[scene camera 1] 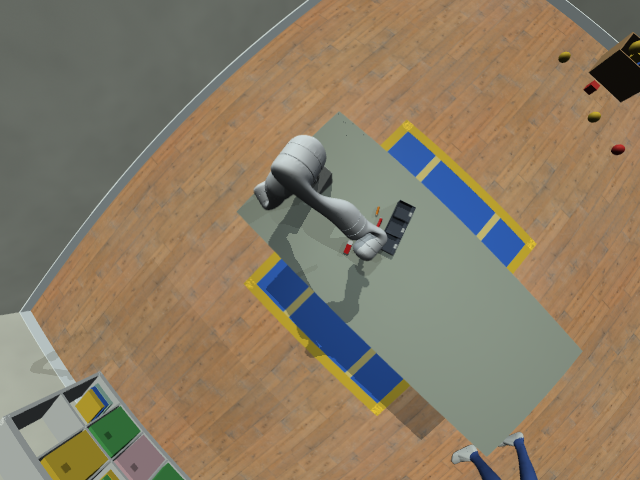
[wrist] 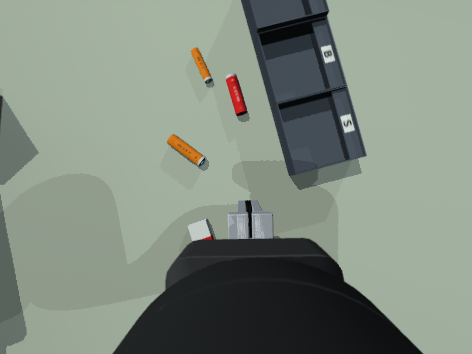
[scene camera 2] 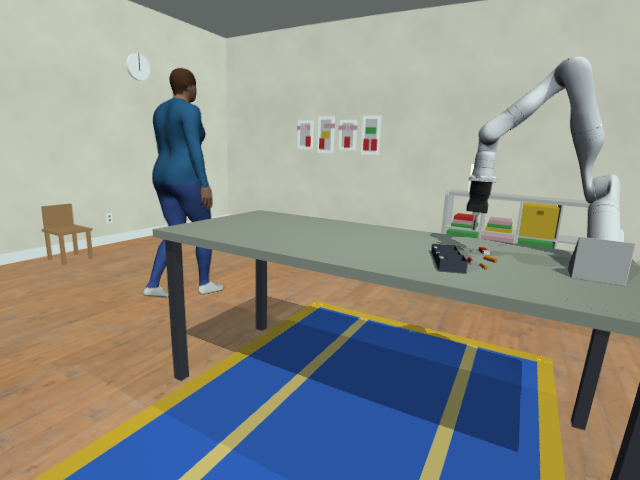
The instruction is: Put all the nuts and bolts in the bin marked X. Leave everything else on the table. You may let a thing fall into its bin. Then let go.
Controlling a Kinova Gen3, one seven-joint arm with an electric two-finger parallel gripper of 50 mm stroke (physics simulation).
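Places are measured from the arm's base along level axes (x left, y back, z up), in millimetres.
Where they show: gripper, fingertip midpoint: (wrist: 248,213) (scene camera 2: 473,229); arm's base at its link origin: (scene camera 2: 603,255).
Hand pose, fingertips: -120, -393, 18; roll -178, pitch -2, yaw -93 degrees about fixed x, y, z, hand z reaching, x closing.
Observation:
Things, the pixels of their top centre, and the offset from my fingertips, as dx, dy, dz.
- small grey metal piece at its top centre: (scene camera 2: 472,249) -36, +9, -86
- dark bin block at its top centre: (wrist: 303,55) (scene camera 2: 448,250) (scene camera 1: 397,227) +160, -78, -55
- red battery at its top centre: (wrist: 236,92) (scene camera 2: 471,258) (scene camera 1: 379,222) +135, -1, -80
- white object at its top centre: (wrist: 205,248) (scene camera 2: 484,249) (scene camera 1: 348,247) -50, +52, -81
My gripper (scene camera 2: 475,227) (wrist: 248,213) is shut with nothing between its fingers, above the table beside the bin block. In scene camera 1 the fingers are hidden under the arm. A small grey metal piece (scene camera 2: 473,251) lies on the table below the gripper in scene camera 2; it is too small to tell whether it is a nut or a bolt. The dark bin block (scene camera 1: 404,227) (scene camera 2: 453,266) (wrist: 272,100) has three compartments in a row. Labels B and S show in the wrist view; the third compartment is cut off there, and no X is readable.
Two orange batteries (wrist: 201,65) (wrist: 186,150) and a red battery (scene camera 1: 379,222) (scene camera 2: 469,259) (wrist: 236,95) lie beside the bin block. A red and white object (scene camera 1: 347,249) (scene camera 2: 483,250) (wrist: 200,230) lies close left of the fingers in the wrist view, partly hidden by the gripper body.

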